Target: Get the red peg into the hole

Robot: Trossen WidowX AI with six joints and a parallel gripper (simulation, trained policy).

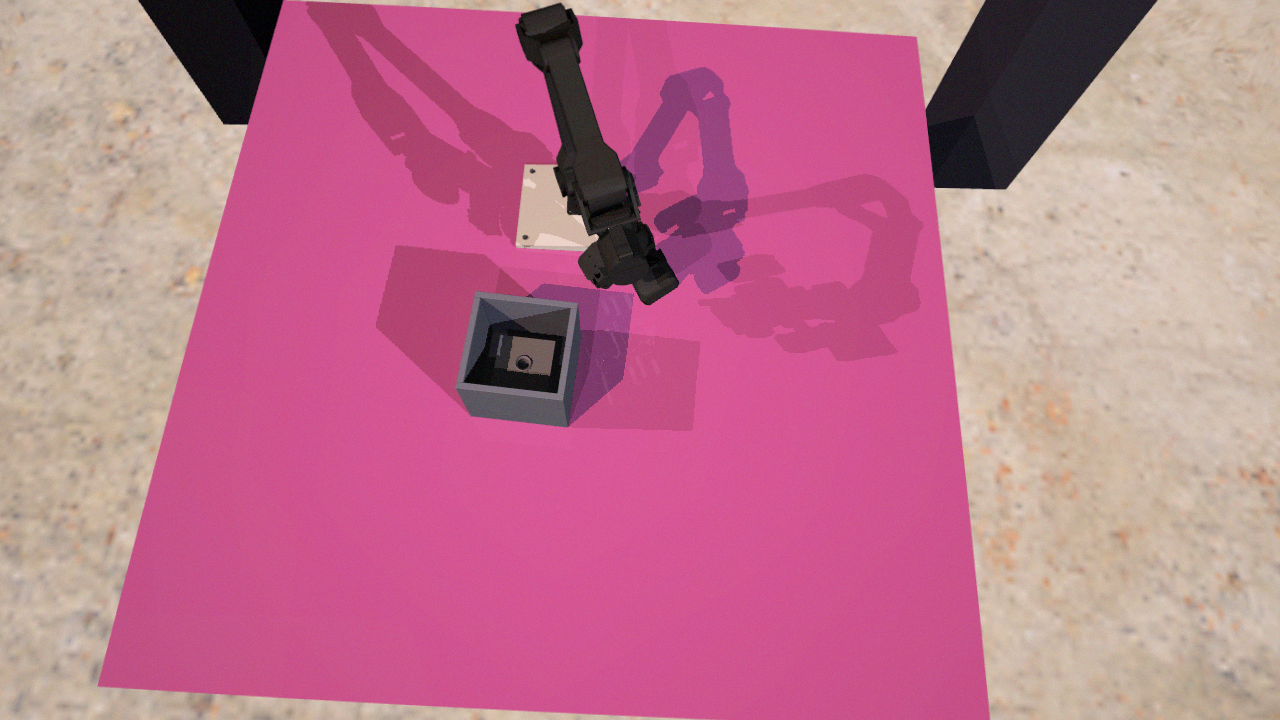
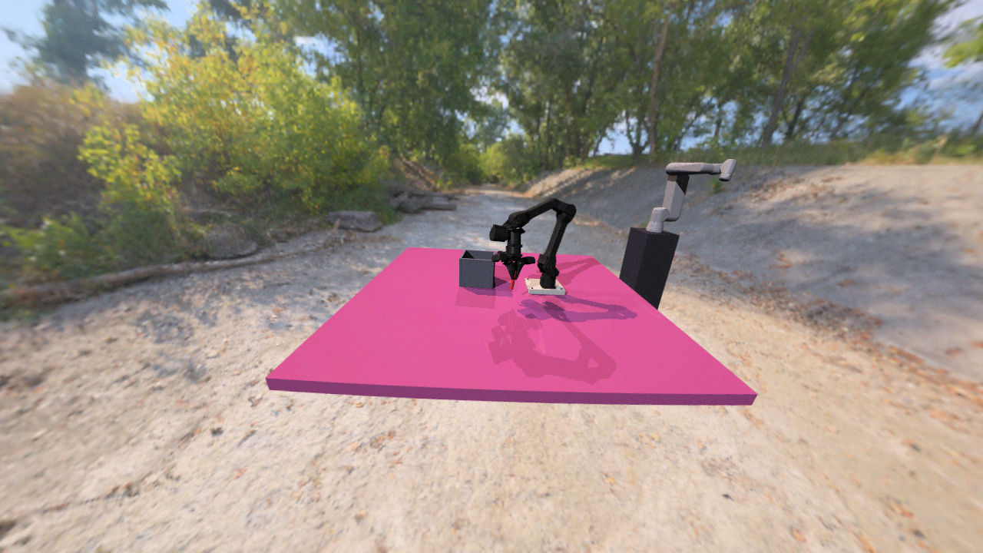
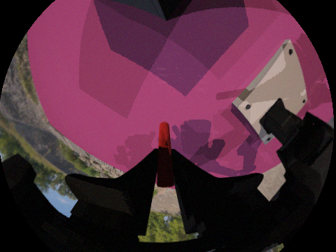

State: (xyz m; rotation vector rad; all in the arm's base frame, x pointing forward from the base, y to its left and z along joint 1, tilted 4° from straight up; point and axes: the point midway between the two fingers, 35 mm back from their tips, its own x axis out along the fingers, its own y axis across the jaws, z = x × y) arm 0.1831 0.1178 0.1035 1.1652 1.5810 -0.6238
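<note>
My gripper tip is 21 cm to the left of the grey plate, 15 cm short of it and 5 cm above it. Round my gripper tip: red peg (right at my gripper tip).
</note>
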